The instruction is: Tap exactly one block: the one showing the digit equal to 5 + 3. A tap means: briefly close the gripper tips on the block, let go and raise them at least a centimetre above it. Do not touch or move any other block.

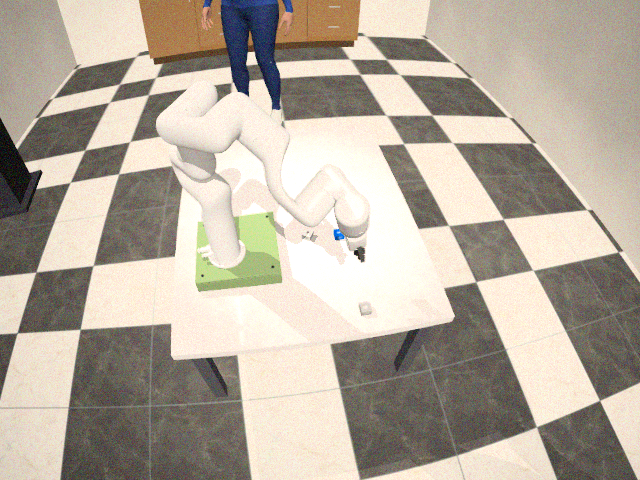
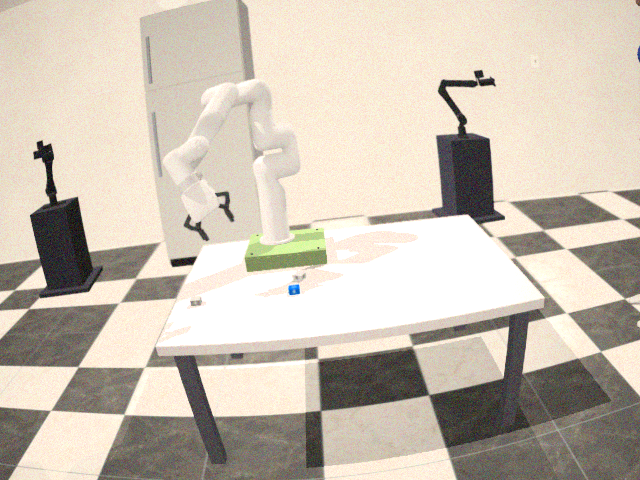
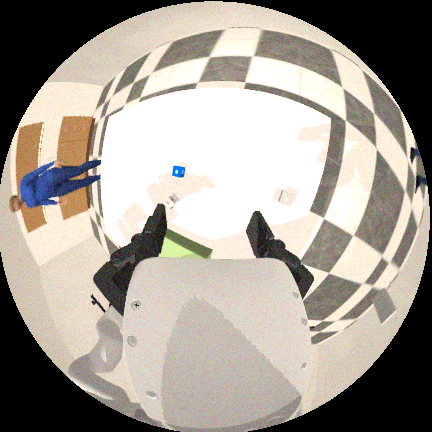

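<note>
A blue block [image 1: 338, 234] [image 2: 294, 289] [image 3: 178, 171] lies on the white table, with a small light mark on it. A small white block [image 1: 309, 235] [image 2: 298, 276] [image 3: 171, 201] with dark marks lies close to it, on the side of the robot base. A light grey block [image 1: 365, 308] [image 2: 195, 301] [image 3: 286, 196] lies apart near one end of the table. The digits are too small or washed out to read. My gripper [image 1: 360, 254] [image 2: 219, 229] [image 3: 208, 217] is open and empty, tilted, high above the table and apart from all three blocks.
The white table [image 1: 232, 330] [image 2: 413, 289] [image 3: 250, 130] carries a green base plate [image 1: 258, 242] [image 2: 286, 259] [image 3: 185, 245] under the arm. Arm shadows fall across the tabletop. A person [image 1: 251, 41] [image 3: 45, 185] stands beyond one table edge. A fridge [image 2: 196, 67] stands behind the arm.
</note>
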